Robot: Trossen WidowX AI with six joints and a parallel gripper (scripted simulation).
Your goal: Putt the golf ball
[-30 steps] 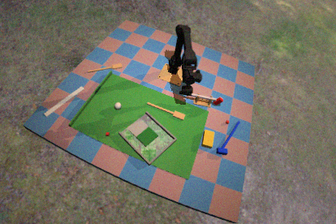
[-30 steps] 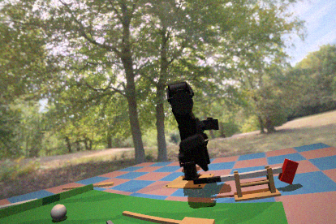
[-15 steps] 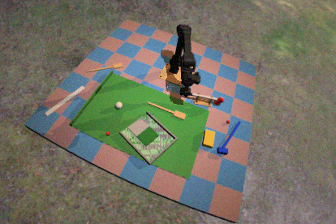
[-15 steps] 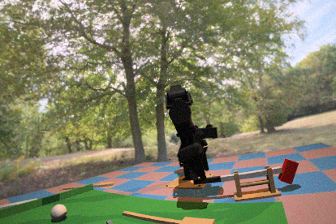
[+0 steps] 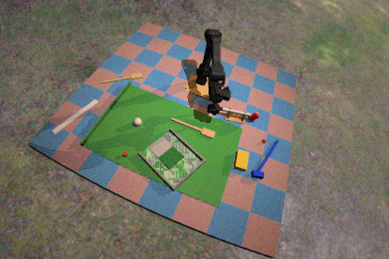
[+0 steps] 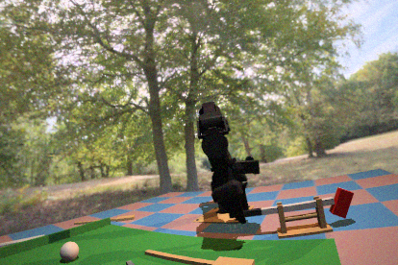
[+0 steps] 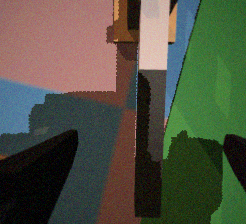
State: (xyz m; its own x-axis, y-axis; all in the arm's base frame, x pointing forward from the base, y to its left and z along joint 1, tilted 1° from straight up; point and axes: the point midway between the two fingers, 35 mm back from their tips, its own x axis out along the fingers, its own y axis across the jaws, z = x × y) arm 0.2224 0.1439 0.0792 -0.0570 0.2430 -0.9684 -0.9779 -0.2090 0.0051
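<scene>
Now: gripper tip 3 cm past the red putter and 11 cm to the right of it. Also, from my gripper tip: blue putter 16 cm ahead, 36 cm to the left, 4 cm below; yellow block 23 cm ahead, 22 cm to the left, 4 cm below; white golf ball 26 cm ahead, 35 cm to the right, 3 cm below.
</scene>
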